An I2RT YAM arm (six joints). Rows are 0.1 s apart.
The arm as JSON. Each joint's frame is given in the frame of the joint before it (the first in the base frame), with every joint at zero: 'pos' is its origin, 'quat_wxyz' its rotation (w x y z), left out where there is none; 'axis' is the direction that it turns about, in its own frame. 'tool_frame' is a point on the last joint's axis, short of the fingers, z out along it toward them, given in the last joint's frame.
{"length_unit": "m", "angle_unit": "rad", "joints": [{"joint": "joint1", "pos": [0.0, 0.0, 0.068], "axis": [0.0, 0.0, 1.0]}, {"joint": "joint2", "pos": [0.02, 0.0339, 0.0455], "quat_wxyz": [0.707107, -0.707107, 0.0, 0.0], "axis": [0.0, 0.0, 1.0]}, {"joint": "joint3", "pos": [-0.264, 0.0, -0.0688], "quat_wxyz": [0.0, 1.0, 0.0, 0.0], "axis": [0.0, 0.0, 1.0]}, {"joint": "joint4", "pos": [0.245, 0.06, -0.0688], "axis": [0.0, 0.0, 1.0]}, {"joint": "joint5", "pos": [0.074, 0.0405, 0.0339], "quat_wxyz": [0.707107, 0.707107, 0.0, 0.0], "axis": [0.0, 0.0, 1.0]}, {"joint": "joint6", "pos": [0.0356, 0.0, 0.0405], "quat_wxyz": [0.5, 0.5, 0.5, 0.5], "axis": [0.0, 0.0, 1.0]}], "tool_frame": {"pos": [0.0, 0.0, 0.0], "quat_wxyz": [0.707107, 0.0, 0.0, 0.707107]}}
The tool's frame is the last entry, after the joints.
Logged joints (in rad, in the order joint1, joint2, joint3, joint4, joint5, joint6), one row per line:
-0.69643 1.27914 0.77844 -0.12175 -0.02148 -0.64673
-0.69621 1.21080 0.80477 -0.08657 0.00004 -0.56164
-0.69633 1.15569 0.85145 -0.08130 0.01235 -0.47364
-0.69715 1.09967 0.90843 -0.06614 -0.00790 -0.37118
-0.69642 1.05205 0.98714 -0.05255 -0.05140 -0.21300
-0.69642 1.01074 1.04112 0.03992 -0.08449 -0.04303
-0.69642 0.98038 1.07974 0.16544 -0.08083 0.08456
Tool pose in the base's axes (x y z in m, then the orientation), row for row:
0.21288 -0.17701 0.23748 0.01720 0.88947 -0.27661 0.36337
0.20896 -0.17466 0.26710 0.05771 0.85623 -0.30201 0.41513
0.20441 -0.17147 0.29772 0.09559 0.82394 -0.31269 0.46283
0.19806 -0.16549 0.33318 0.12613 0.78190 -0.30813 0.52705
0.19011 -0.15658 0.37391 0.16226 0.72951 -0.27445 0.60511
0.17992 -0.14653 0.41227 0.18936 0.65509 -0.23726 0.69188
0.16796 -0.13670 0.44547 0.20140 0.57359 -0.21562 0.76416
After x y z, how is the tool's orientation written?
As a quaternion, x y z w.
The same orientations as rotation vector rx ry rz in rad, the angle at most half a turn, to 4 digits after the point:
0.0443 2.2893 -0.7119
0.1450 2.1509 -0.7587
0.2350 2.0256 -0.7687
0.3015 1.8690 -0.7365
0.3754 1.6876 -0.6349
0.4231 1.4639 -0.5302
0.4378 1.2468 -0.4687

